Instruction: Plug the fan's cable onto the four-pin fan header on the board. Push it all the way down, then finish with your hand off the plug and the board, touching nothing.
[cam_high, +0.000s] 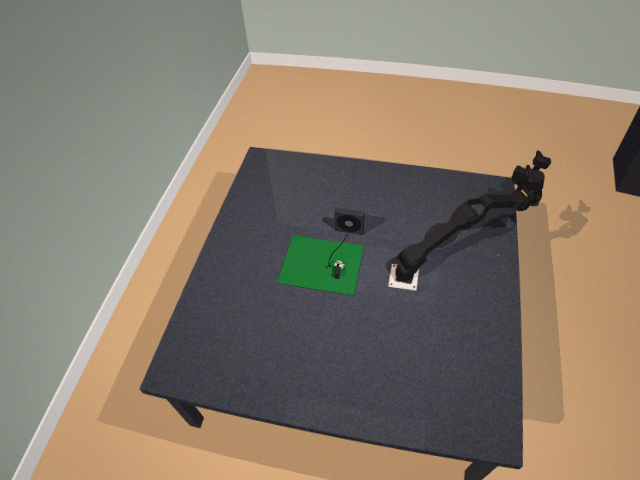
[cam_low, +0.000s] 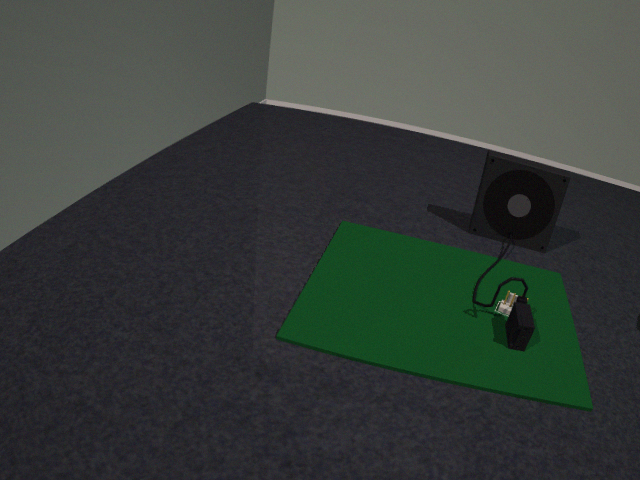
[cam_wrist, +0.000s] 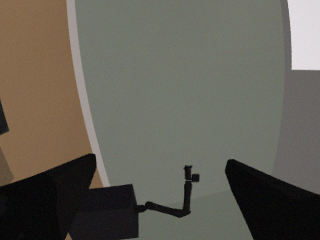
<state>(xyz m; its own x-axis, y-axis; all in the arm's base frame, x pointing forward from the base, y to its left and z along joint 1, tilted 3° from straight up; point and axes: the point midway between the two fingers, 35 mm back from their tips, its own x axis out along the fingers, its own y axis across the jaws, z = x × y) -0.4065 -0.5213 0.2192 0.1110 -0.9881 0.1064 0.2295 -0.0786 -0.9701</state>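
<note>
Right now my gripper tip is 65 cm short of the black plug, 63 cm to the right of it and 24 cm above it. The rest, counted from my gripper tip: green board (72 cm ahead, 59 cm to the left, 27 cm below); then white four-pin header (65 cm ahead, 58 cm to the left, 26 cm below); then black fan (67 cm ahead, 40 cm to the left, 20 cm below).
</note>
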